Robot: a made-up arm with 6 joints.
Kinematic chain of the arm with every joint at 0, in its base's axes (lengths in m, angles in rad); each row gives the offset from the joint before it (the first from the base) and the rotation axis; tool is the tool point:
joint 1: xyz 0 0 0.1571 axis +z
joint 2: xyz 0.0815 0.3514 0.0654 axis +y
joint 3: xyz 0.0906 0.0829 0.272 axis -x
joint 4: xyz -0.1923 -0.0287 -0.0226 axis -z
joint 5: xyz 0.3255 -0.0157 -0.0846 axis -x
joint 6: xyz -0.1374 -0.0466 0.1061 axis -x
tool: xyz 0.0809 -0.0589 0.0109
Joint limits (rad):
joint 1: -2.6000..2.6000
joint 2: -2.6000..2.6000
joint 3: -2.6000..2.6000
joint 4: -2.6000..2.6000
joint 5: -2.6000..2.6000
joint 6: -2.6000..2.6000
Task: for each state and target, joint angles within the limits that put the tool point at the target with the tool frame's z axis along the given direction. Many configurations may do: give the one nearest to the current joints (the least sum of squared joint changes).
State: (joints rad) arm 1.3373 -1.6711 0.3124 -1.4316 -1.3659 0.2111
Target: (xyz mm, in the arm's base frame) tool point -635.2 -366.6 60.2 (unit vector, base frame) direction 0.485 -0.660 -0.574
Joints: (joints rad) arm 1.8659 -2.1838 -0.2693 -1.8152 -0.7749 0.8007
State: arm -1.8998 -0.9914 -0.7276 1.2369 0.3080 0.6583
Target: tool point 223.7 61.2 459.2 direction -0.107 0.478 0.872
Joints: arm -1.2413 -0.7543 -0.5030 0.4407 0.3406 0.2635
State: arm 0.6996 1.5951 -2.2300 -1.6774 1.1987 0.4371
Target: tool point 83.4 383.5 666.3 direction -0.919 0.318 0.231
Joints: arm 0.2752 1.1246 -2.4408 -2.5511 1.0294 0.4255
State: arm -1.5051 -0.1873 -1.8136 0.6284 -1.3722 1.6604
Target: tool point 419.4 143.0 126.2 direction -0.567 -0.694 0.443
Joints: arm -1.3654 -0.1752 -1.4677 1.1747 -0.9997 1.7552
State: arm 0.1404 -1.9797 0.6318 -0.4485 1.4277 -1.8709
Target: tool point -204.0 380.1 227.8 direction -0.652 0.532 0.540
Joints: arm 0.5840 -1.2926 1.3522 -1.1422 1.3097 -1.8279
